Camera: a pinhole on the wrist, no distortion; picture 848 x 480 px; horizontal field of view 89.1 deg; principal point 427.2 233.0 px. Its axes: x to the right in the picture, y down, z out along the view. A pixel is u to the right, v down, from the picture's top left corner.
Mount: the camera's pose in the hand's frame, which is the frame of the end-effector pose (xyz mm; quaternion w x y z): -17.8 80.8 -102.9 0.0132 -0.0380 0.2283 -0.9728
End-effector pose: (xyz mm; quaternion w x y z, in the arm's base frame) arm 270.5 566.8 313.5 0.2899 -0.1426 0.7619 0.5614
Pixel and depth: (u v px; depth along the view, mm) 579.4 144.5 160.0
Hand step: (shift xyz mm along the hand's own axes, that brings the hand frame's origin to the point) -61.6 36.9 58.4
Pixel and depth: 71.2 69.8 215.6
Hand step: 176.4 66.1 113.9
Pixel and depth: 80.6 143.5 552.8
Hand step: 468.8 -42.2 411.6
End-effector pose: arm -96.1 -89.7 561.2 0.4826 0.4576 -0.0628 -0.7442
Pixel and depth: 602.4 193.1 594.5
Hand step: -211.8 -143.7 468.9
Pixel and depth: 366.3 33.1 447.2
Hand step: 79.3 71.2 384.5
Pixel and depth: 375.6 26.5 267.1
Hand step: 34.4 78.5 190.4
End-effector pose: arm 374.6 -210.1 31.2 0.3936 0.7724 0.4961 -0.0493
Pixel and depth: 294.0 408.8 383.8
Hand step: 132.5 -224.4 162.0
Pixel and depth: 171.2 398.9 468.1
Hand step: 298.4 -276.1 215.9
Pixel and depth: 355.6 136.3 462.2
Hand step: 94.9 -27.8 350.8
